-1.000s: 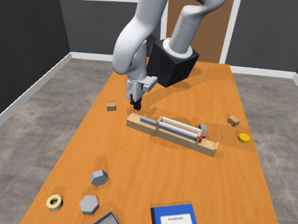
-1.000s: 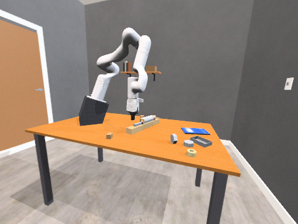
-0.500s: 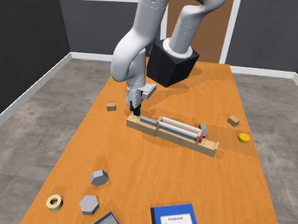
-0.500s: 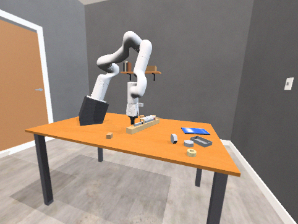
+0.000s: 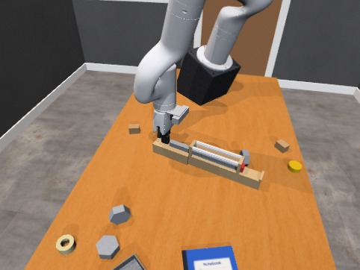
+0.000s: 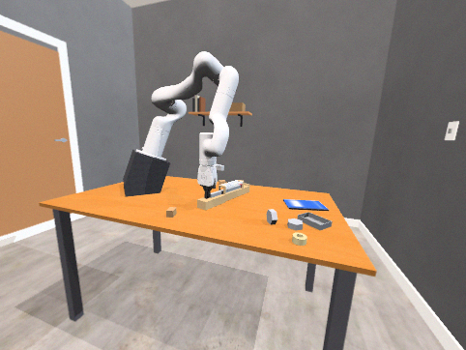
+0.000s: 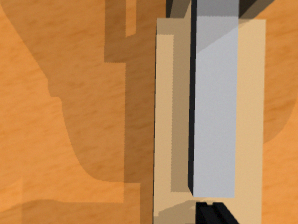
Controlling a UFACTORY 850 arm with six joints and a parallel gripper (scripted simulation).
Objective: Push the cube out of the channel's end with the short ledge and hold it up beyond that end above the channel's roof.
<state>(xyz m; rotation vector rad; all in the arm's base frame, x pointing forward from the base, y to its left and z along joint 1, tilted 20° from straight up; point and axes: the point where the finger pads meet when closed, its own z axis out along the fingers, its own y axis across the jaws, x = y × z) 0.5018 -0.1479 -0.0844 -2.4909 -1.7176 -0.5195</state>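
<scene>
The red cube is 300 mm to the left of my hand, 100 mm ahead of it and 10 mm below it. From my hand the other things lie so: tan cube 170 mm to the right, 110 mm behind, 50 mm below; yellow disc 520 mm to the left, 60 mm below, 20 mm ahead; grey rod 90 mm to the left, 30 mm ahead, 10 mm below.
</scene>
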